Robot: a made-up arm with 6 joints. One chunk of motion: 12 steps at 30 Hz.
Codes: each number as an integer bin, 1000 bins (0 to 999) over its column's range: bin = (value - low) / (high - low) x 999, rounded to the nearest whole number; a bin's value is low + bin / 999 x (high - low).
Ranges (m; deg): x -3.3..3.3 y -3.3..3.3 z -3.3..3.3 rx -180..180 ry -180..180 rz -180..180
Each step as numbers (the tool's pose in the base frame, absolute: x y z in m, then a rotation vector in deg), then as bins.
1 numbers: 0.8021 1.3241 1.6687 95.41 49.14 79.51
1 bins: 621 700 752 764 636 720
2 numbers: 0.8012 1.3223 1.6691 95.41 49.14 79.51
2 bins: 621 700 752 764 636 720
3 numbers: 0.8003 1.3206 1.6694 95.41 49.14 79.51
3 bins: 621 699 752 764 636 720
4 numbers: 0.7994 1.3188 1.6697 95.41 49.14 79.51
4 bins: 621 699 752 764 636 720
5 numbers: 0.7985 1.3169 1.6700 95.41 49.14 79.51
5 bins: 620 699 752 764 636 720
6 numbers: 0.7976 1.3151 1.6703 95.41 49.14 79.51
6 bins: 620 699 752 764 636 720
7 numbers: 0.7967 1.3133 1.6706 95.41 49.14 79.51
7 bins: 620 698 752 764 636 720
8 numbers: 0.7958 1.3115 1.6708 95.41 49.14 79.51
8 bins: 620 698 752 764 636 720
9 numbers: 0.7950 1.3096 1.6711 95.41 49.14 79.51
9 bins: 620 698 752 764 636 720
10 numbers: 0.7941 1.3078 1.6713 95.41 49.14 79.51
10 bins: 620 697 752 764 636 720
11 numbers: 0.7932 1.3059 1.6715 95.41 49.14 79.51
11 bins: 620 697 753 764 636 720
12 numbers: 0.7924 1.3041 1.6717 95.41 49.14 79.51
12 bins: 619 697 753 764 636 720
